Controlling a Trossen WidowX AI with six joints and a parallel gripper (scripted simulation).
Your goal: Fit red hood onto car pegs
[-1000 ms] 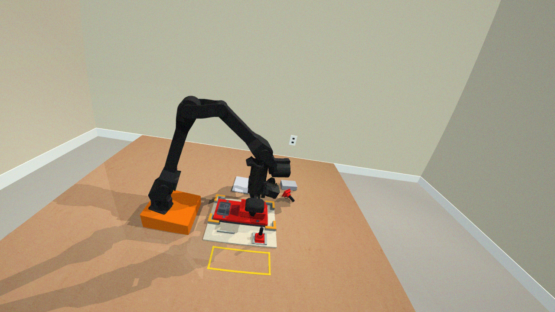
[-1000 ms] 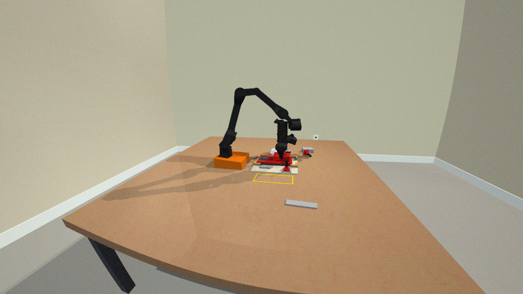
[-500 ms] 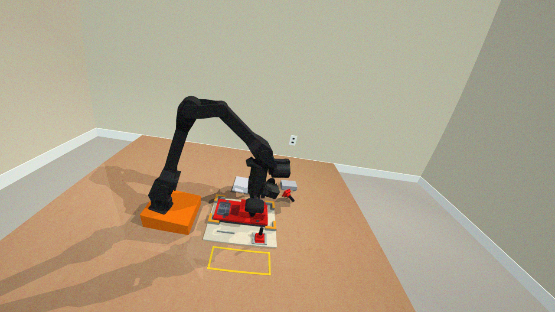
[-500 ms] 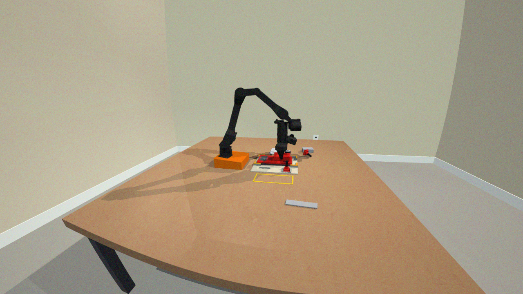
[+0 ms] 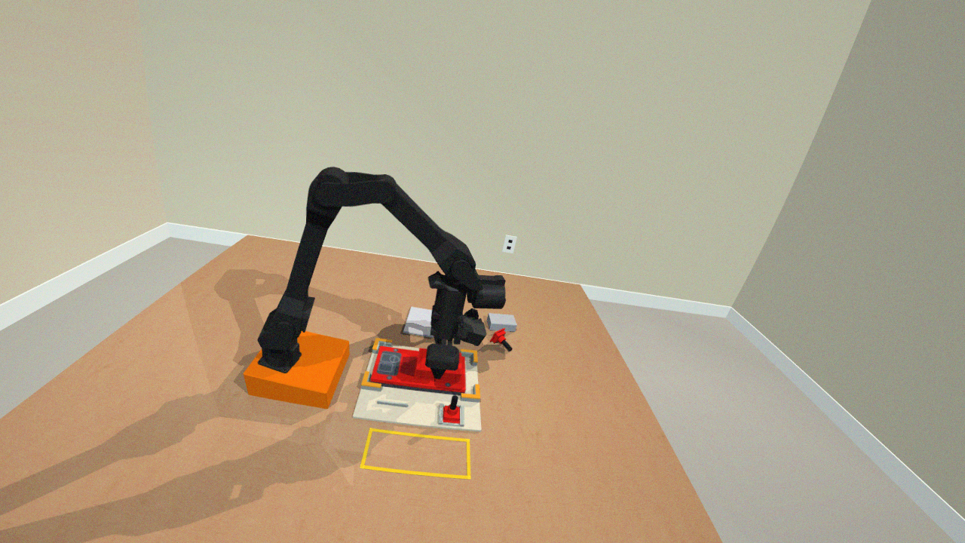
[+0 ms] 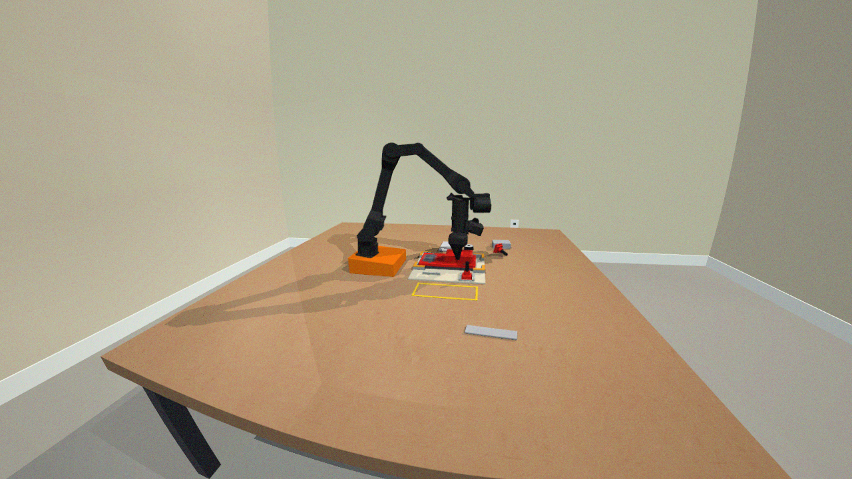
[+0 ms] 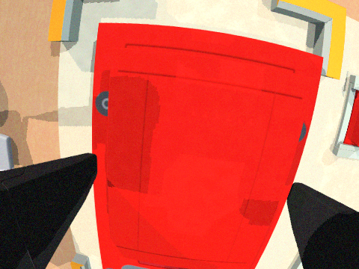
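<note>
My gripper tip is right at the red hood. Also, from my gripper tip: black wheel (1 cm ahead, 18 cm to the left, 3 cm below); then cream jig (2 cm behind, 2 cm to the right, 3 cm below); then grey engine block (1 cm to the left, 2 cm below).
</note>
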